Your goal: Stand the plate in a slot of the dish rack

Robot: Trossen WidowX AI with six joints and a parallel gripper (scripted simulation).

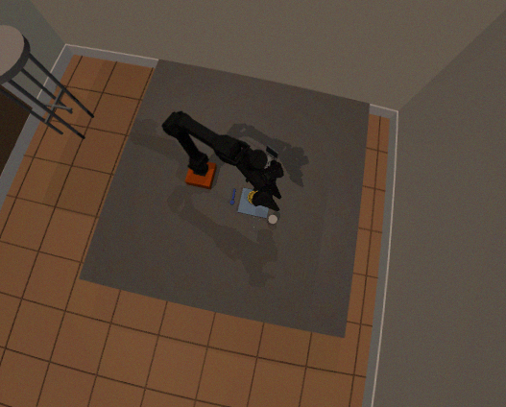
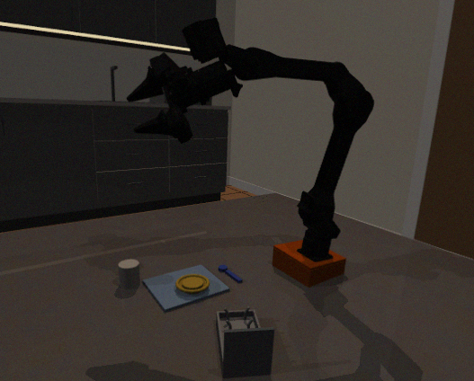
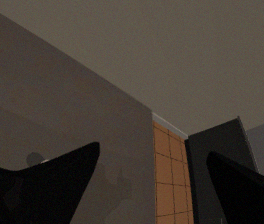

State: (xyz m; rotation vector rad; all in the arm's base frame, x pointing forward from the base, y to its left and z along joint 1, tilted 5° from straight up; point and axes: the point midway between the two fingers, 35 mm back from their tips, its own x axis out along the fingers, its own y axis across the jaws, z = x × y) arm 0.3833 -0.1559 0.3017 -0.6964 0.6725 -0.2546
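Now: gripper tip 350 mm above the yellow plate, 90 mm to the right of it and 90 mm past it. Also, from my gripper tip: blue spoon (360 mm below, 200 mm behind, 60 mm to the left); then grey dish rack (340 mm below, 280 mm to the left, 90 mm behind); then pale cup (340 mm below, 20 mm ahead).
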